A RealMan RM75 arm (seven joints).
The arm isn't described. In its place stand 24 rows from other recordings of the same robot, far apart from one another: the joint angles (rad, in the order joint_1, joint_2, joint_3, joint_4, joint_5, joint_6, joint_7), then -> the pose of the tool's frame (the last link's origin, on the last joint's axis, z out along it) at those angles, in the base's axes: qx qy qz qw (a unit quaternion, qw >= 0); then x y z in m.
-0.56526, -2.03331, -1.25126, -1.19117, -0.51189, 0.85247, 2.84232 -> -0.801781 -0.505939 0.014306 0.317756 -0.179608 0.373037 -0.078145
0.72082, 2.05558, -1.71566, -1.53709, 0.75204, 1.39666, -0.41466 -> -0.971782 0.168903 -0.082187 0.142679 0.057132 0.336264 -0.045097
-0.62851, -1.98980, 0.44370, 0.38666, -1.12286, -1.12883, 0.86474 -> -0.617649 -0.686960 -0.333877 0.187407 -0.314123 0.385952 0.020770
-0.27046, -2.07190, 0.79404, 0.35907, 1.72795, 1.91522, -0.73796 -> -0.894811 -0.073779 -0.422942 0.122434 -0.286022 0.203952 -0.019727
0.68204, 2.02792, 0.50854, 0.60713, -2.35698, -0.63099, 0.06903 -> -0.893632 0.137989 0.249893 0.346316 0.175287 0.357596 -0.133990
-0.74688, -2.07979, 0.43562, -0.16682, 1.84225, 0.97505, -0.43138 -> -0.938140 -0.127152 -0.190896 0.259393 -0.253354 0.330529 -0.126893
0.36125, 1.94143, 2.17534, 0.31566, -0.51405, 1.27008, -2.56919 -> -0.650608 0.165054 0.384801 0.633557 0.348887 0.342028 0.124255
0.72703, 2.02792, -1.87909, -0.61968, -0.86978, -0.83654, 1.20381 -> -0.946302 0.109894 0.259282 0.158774 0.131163 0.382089 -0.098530
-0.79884, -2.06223, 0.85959, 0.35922, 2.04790, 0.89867, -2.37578 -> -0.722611 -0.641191 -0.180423 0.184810 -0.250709 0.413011 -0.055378
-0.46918, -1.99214, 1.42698, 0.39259, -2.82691, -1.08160, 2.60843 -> -0.748724 -0.153069 -0.375566 0.524340 -0.276667 0.388355 0.042757
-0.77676, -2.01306, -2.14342, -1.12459, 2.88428, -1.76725, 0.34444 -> -0.765138 -0.563706 0.224639 0.215261 -0.227594 0.374910 0.068797
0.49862, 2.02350, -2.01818, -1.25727, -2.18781, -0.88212, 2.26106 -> -0.988075 0.074699 -0.053294 0.123643 0.151835 0.312079 -0.116296
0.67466, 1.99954, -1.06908, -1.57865, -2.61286, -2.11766, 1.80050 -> -0.968416 0.023757 -0.244713 0.041491 0.166969 0.324396 0.100353
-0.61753, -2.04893, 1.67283, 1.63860, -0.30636, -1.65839, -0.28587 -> -0.775764 -0.499199 0.170167 0.346458 -0.134152 0.341481 0.009217
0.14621, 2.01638, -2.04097, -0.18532, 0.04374, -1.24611, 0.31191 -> -0.814725 0.227517 0.244359 0.474075 0.374030 0.221066 -0.036684
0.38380, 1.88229, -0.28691, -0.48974, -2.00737, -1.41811, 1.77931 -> -0.726669 0.528173 0.321592 0.299272 0.384195 0.305641 0.107011
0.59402, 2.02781, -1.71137, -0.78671, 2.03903, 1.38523, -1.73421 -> 0.933390 -0.076031 -0.345520 0.060158 0.116441 0.311312 -0.065174
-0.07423, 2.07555, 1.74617, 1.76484, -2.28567, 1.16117, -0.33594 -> -0.776053 0.530704 0.090800 0.328404 0.250397 0.274338 0.057187
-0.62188, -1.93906, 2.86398, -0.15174, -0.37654, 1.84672, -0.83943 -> -0.913033 -0.110816 -0.382805 0.086897 -0.267648 0.286361 0.002470
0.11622, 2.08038, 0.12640, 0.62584, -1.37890, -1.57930, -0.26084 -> -0.553157 0.310627 0.295419 0.714322 0.325455 0.191869 -0.045845
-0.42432, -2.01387, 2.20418, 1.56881, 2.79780, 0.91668, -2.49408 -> -0.953728 0.102434 0.158951 0.233763 -0.129628 0.296588 -0.102708
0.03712, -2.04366, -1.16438, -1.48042, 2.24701, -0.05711, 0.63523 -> -0.801716 -0.280132 -0.202761 0.487510 -0.206629 0.313209 -0.022042
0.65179, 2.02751, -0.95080, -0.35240, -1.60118, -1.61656, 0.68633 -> -0.928053 -0.088231 0.335868 0.134633 0.209079 0.332296 -0.027809
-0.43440, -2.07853, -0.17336, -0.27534, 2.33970, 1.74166, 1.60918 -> -0.509997 0.604451 -0.095263 0.604538 -0.214943 0.238110 -0.067498
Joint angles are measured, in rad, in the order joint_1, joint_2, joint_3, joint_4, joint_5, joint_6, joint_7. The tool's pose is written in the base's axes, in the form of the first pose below.
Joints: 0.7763 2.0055 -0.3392 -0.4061 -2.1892 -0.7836 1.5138
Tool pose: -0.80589 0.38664 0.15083 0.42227 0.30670 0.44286 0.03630
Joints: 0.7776 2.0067 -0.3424 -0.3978 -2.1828 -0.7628 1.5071
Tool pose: -0.80331 0.38807 0.14728 0.42709 0.30798 0.44336 0.03491
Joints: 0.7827 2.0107 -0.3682 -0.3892 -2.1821 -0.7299 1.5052
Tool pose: -0.80541 0.38477 0.13428 0.43038 0.30763 0.44469 0.03055
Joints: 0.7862 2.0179 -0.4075 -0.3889 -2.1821 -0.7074 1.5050
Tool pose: -0.81238 0.37591 0.11992 0.42936 0.30532 0.44546 0.02496
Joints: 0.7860 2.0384 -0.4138 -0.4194 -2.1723 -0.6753 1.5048
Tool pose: -0.80540 0.37296 0.11881 0.44509 0.30334 0.44810 0.02567
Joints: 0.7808 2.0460 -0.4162 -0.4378 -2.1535 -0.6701 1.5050
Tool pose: -0.79975 0.37403 0.12526 0.45257 0.30287 0.44878 0.02827
